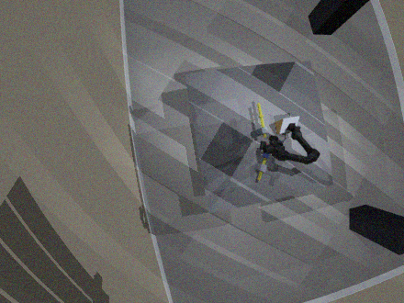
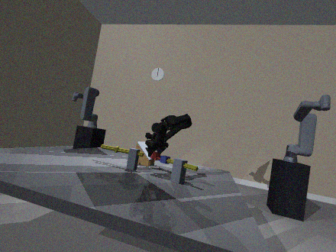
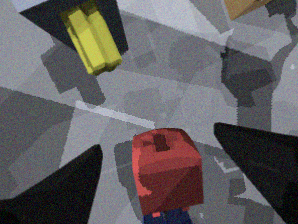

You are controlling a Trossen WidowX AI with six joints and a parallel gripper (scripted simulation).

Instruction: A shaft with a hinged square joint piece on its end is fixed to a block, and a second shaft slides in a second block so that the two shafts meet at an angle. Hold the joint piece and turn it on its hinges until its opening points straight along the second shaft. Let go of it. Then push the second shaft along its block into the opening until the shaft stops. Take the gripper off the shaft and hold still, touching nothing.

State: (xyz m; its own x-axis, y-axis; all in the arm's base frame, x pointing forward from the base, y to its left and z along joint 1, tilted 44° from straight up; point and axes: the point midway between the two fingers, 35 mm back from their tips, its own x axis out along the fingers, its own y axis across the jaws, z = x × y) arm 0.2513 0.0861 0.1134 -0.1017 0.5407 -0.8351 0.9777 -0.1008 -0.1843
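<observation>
Right now my gripper tip is 20 mm to the right of the red joint piece and 10 mm below it.
</observation>
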